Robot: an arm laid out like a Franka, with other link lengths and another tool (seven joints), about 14 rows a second.
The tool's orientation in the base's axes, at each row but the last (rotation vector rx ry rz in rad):
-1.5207 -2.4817 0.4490
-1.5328 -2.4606 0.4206
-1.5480 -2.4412 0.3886
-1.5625 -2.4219 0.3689
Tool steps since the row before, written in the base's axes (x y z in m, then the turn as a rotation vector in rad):
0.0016 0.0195 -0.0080 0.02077 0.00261 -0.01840
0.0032 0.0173 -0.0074 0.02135 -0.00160 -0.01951
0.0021 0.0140 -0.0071 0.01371 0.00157 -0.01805
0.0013 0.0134 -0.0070 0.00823 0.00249 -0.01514
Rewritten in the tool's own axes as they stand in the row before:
0.0166 0.0125 0.0040 -0.00723 0.02493 0.01014
0.0140 0.0125 0.0037 -0.01130 0.02405 0.01153
0.0115 0.0099 0.0046 -0.00516 0.01837 0.01233
0.0113 0.0088 0.0050 -0.00194 0.01308 0.01132

